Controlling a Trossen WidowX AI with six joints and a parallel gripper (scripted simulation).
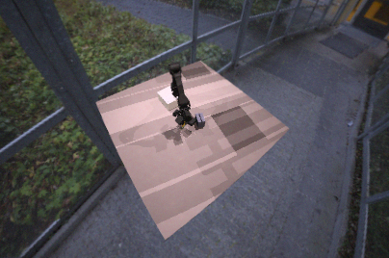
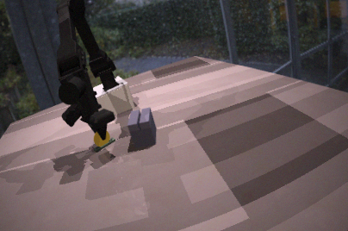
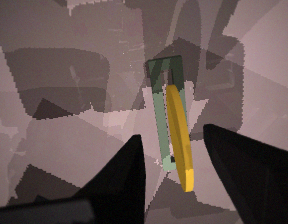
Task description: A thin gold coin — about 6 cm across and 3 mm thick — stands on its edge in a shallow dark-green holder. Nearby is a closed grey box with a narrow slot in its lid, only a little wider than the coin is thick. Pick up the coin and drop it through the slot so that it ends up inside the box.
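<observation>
My gripper tip is now right at the coin.
</observation>
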